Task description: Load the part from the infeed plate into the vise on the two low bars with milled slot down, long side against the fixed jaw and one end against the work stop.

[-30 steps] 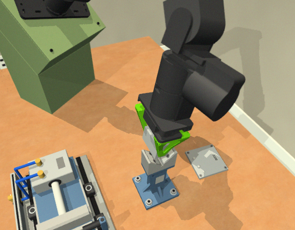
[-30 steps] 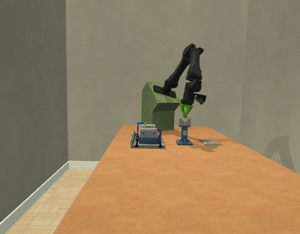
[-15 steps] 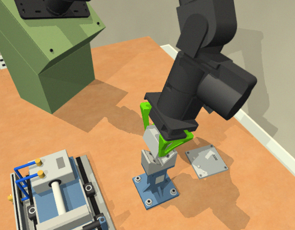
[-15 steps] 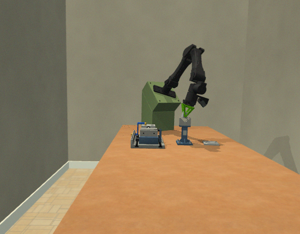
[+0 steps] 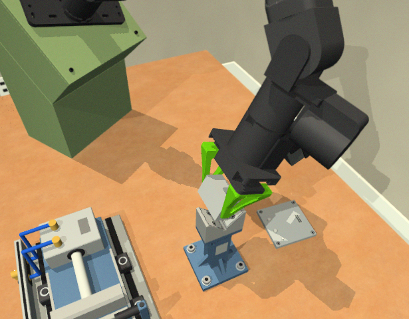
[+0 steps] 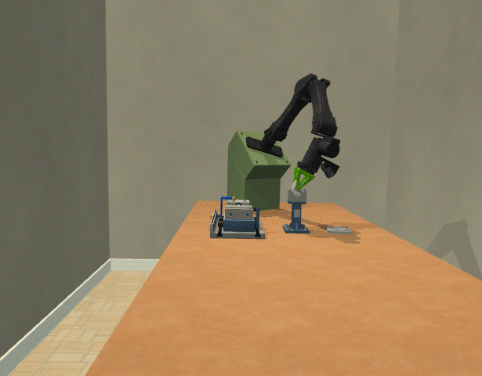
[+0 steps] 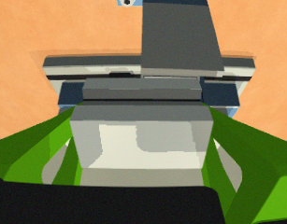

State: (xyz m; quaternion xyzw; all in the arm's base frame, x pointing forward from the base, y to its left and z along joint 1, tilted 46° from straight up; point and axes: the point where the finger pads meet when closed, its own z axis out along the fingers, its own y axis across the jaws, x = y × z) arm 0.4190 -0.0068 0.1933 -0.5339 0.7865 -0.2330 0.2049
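The grey part lies 10 mm to the left of my hand. The rest, counted from my hand: infeed plate: 170 mm to the left, 170 mm below, 20 mm ahead; work stop: 180 mm to the right, 80 mm below, 60 mm ahead; white cylinder rod: 220 mm to the right, 90 mm below, 30 mm behind.
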